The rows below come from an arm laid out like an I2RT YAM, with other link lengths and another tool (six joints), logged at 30 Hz.
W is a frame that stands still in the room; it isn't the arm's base.
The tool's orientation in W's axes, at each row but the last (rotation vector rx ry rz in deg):
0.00, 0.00, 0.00
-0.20, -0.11, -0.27
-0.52, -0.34, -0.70
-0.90, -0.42, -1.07
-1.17, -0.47, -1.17
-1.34, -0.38, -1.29
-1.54, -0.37, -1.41
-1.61, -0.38, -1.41
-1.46, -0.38, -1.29
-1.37, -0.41, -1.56
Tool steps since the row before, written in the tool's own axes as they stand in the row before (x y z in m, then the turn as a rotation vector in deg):
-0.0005, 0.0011, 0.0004, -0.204, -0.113, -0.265
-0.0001, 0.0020, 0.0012, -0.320, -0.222, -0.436
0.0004, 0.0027, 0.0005, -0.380, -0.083, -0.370
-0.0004, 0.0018, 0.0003, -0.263, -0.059, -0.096
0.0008, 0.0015, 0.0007, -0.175, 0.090, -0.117
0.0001, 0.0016, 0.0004, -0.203, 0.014, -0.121
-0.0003, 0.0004, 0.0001, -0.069, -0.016, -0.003
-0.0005, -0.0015, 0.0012, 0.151, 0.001, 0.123
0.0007, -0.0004, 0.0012, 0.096, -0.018, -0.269
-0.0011, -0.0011, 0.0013, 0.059, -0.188, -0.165
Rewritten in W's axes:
-0.0005, 0.0011, 0.0004, -0.204, -0.113, -0.265
-0.0001, 0.0020, 0.0012, -0.320, -0.222, -0.436
0.0004, 0.0027, 0.0005, -0.379, -0.082, -0.372
-0.0004, 0.0018, 0.0003, -0.263, -0.056, -0.097
0.0008, 0.0015, 0.0007, -0.172, 0.091, -0.120
0.0001, 0.0016, 0.0004, -0.202, 0.016, -0.123
-0.0003, 0.0004, 0.0001, -0.069, -0.014, -0.003
-0.0005, -0.0015, 0.0012, 0.150, 0.001, 0.124
0.0007, -0.0004, 0.0012, 0.097, -0.027, -0.268
-0.0011, -0.0010, 0.0013, 0.055, -0.193, -0.160

